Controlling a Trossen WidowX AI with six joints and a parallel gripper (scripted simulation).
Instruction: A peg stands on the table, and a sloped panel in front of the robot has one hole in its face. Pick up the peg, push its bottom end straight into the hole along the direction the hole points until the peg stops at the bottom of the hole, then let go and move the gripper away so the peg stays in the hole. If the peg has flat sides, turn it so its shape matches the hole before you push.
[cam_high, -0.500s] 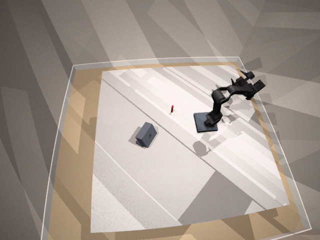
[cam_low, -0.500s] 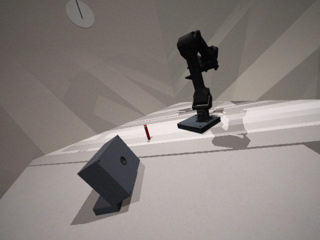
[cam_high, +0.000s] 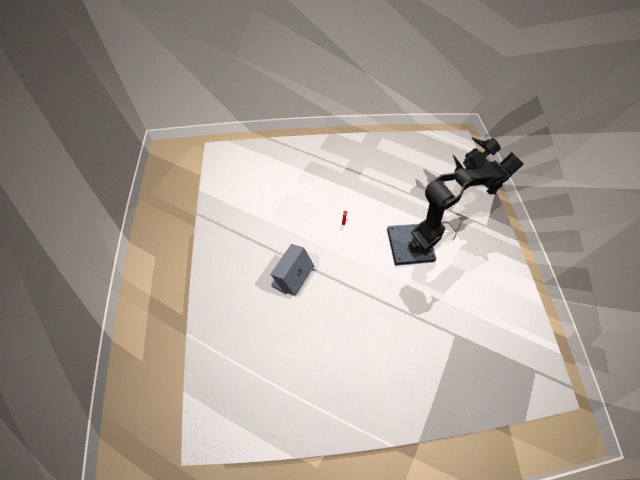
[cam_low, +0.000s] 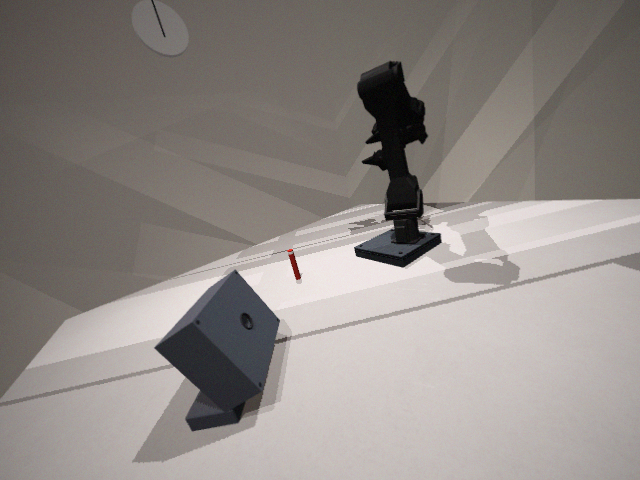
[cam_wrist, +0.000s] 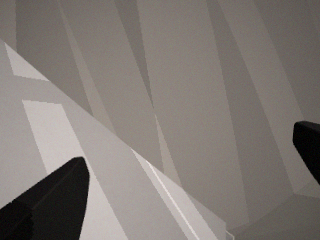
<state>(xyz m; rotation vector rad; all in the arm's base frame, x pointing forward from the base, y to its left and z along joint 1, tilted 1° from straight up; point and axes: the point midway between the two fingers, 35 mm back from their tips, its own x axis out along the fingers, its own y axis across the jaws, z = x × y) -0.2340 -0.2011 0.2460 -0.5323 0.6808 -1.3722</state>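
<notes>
My gripper tip is 460 mm short of the red peg, 210 mm above it and 40 mm to the right of it. The rest, counted from my gripper tip: sloped panel (710 mm ahead, 210 mm to the left, 190 mm below).
</notes>
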